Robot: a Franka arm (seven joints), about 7 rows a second.
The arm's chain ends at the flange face. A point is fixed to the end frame.
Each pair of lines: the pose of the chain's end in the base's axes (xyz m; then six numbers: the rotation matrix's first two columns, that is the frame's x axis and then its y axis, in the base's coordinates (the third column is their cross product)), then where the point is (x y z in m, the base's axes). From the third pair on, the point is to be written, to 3 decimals.
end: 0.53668, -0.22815, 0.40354, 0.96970, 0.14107, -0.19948, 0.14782, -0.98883, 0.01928
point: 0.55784 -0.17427 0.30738
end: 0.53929, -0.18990, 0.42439, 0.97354, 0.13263, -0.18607, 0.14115, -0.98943, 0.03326
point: 0.56228 -0.13731 0.32794
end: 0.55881, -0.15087, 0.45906, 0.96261, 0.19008, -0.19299, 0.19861, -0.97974, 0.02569
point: 0.578 -0.096 0.363
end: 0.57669, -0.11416, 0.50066, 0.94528, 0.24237, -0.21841, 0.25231, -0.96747, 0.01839
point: 0.590 -0.059 0.404
